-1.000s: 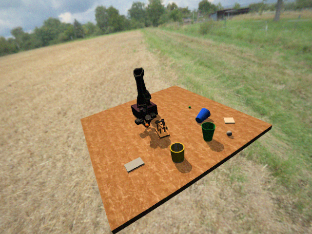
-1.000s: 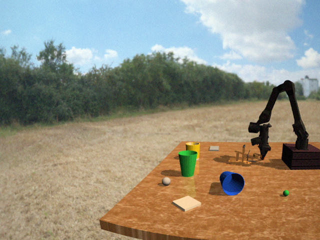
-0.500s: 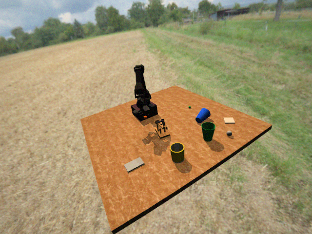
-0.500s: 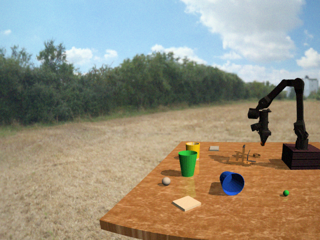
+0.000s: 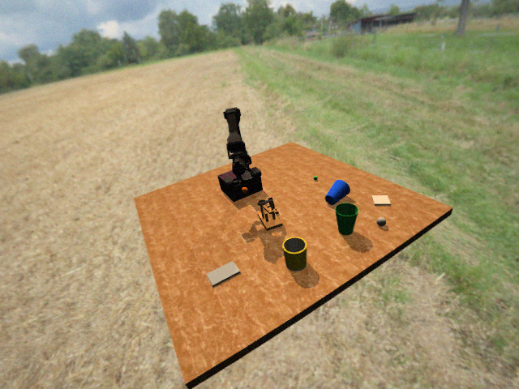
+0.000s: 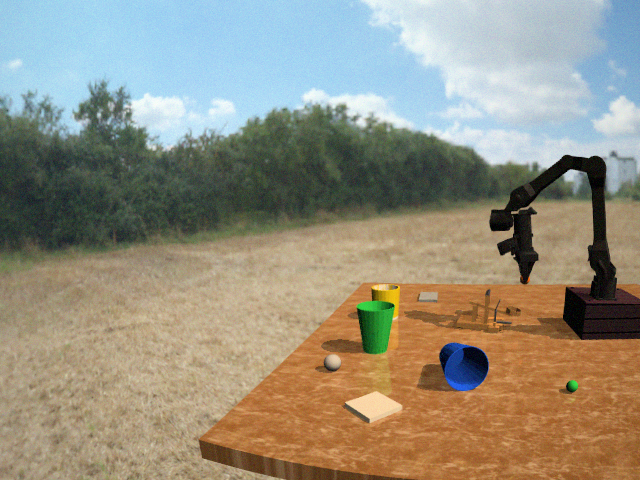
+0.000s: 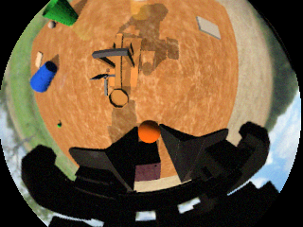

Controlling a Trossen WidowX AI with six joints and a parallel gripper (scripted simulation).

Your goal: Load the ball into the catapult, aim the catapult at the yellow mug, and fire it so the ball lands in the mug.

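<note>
The wooden catapult is 100 mm ahead of my gripper tip, 80 mm below it and 70 mm to the left of it. From my gripper tip the other things lie so: orange ball: 10 mm above; yellow mug: 440 mm ahead, 100 mm below, 40 mm to the right; grey tile: 300 mm to the right, 300 mm ahead, 120 mm below.
</note>
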